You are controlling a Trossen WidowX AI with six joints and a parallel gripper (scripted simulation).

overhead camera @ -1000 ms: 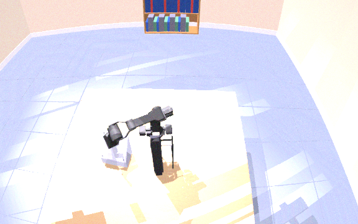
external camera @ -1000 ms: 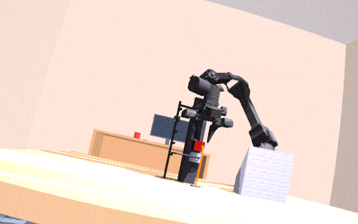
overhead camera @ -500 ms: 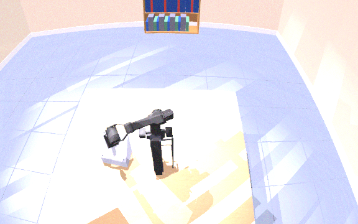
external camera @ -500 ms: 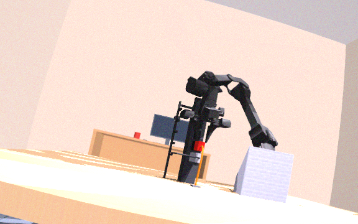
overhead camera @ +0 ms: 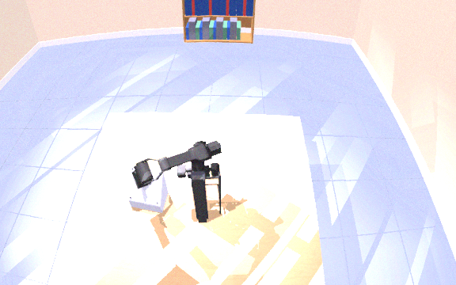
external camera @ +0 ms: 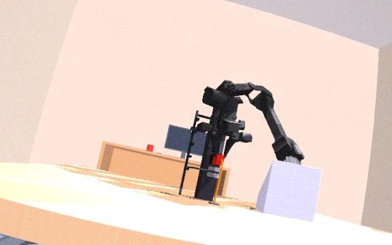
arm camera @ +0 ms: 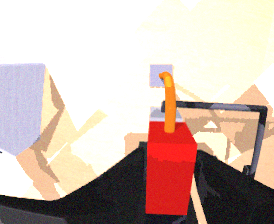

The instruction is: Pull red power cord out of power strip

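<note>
My gripper tip is now 10 mm short of the red plug and 30 mm to the left of it.
</note>
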